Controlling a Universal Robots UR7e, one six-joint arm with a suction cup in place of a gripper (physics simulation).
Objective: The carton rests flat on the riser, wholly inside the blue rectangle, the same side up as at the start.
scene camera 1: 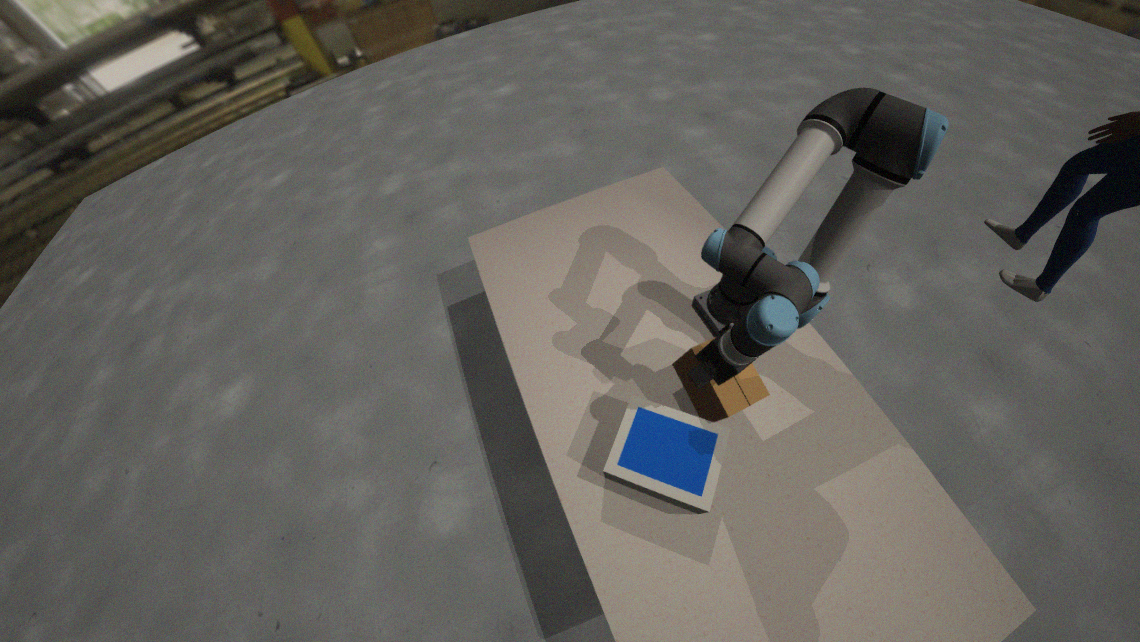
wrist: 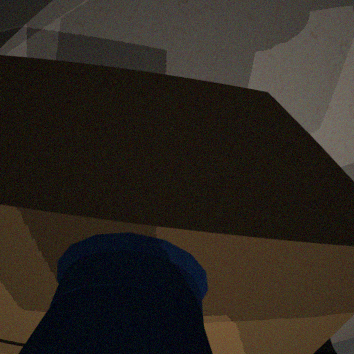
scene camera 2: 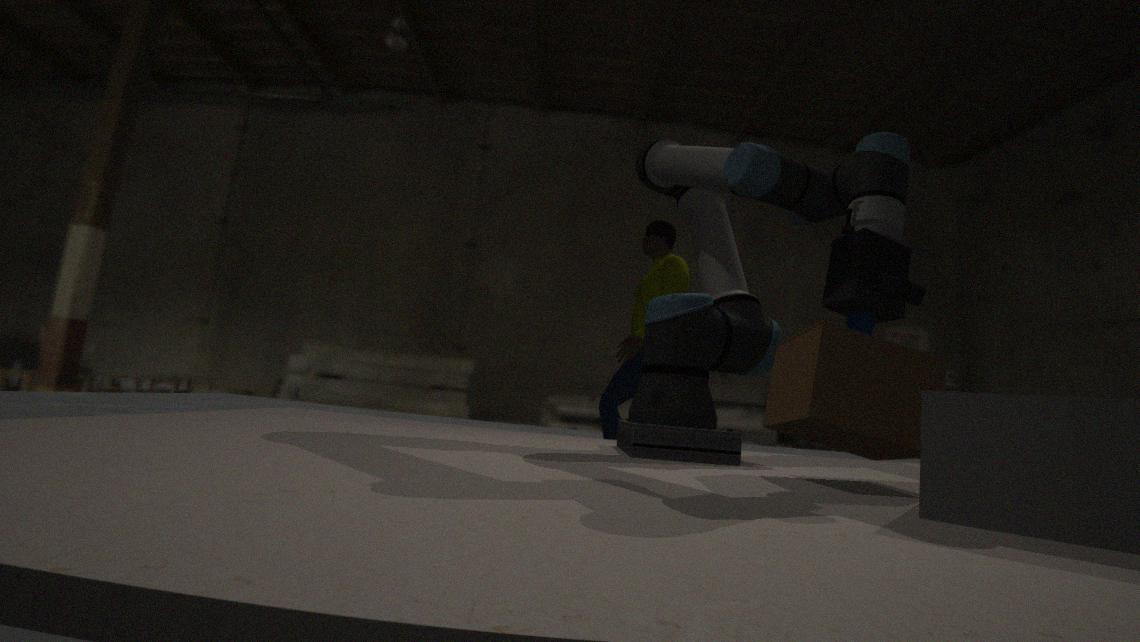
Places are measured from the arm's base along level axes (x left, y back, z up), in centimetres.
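Pixels of known places: hand, tool point: point(wrist: 143, 246) point(scene camera 2: 856, 346); arm's base, link origin: point(scene camera 1: 731, 305) point(scene camera 2: 671, 425).
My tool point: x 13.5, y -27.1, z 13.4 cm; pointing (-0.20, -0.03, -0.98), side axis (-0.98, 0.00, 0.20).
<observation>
For each thing: its middle in the pictures, then the offset to it from my tool point. Level surfaces: height alone.
- orange-brown carton, body centre: point(wrist: 94, 221) point(scene camera 2: 850, 395) point(scene camera 1: 718, 378) dx +2.2, dy +3.3, dz -6.4 cm
- pale riser, body centre: point(scene camera 2: 1048, 461) point(scene camera 1: 665, 454) dx +8.1, dy -18.5, dz -12.4 cm
- beige table, surface height: dz -18.4 cm
The orange-brown carton point(scene camera 1: 729, 402) point(scene camera 2: 861, 386) point(wrist: 125, 150) hangs under my suction gripper point(scene camera 2: 860, 322) point(wrist: 132, 260), whose blue cup is on its top face. My gripper is shut on the carton. The carton is above the table, apart from it, and looks slightly tilted in scene camera 2. In scene camera 1 the arm hides the cup and part of the carton. The pale riser point(scene camera 1: 658, 485) point(scene camera 2: 1029, 470) stands beside the carton, toward the bottom left in scene camera 1. Its blue rectangle point(scene camera 1: 666, 450) is uncovered, with a small shadow at one corner.
The riser and the arm's base stand on the beige table point(scene camera 1: 941, 550) point(scene camera 2: 319, 550). Shadows of the arm cross the table. A person point(scene camera 1: 1068, 215) point(scene camera 2: 660, 283) stands on the floor beyond the table, behind the arm in scene camera 2.
</observation>
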